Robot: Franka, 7 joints.
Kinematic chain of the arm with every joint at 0, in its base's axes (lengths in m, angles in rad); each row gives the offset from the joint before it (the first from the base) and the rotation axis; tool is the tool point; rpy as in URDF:
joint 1: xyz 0 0 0.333 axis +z
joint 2: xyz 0 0 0 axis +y
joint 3: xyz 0 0 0.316 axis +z
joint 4: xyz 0.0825 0 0 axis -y
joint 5: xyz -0.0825 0 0.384 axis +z
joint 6: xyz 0 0 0 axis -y
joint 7: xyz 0.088 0 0 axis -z
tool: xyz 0 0 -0.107 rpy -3.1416 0 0
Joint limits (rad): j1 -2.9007..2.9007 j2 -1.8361..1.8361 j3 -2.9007..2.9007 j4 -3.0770..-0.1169 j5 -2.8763..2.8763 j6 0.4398..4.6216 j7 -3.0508..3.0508
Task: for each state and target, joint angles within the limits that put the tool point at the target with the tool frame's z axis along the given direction. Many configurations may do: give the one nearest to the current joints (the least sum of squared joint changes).
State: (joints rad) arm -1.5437 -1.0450 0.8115 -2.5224 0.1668 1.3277 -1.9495
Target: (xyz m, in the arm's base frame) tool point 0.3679 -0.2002 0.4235 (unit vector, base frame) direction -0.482 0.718 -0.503
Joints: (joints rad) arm -1.5102 -0.0443 0.8855 -2.0737 0.3737 1.0518 -1.9495
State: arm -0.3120 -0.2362 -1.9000 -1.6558 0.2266 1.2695 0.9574
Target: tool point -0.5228 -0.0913 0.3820 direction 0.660 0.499 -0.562
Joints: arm -0.4408 -0.4350 -2.3159 -1.6994 -0.5084 1.0205 0.9574
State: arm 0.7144 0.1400 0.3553 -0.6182 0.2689 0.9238 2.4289
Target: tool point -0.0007 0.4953 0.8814 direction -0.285 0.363 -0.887
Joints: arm 1.1119 0.2158 0.5546 -0.6612 0.1602 1.2505 2.4289
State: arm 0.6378 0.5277 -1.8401 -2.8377 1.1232 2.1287 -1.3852
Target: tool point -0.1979 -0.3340 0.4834 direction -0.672 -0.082 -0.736
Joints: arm -0.0360 1.1301 -2.1411 -2.6382 0.6060 2.4169 -1.3852
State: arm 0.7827 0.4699 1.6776 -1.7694 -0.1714 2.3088 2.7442
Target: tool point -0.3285 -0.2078 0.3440 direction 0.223 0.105 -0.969
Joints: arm 1.3692 0.4248 2.3423 -2.5781 -0.2734 2.0049 2.7442
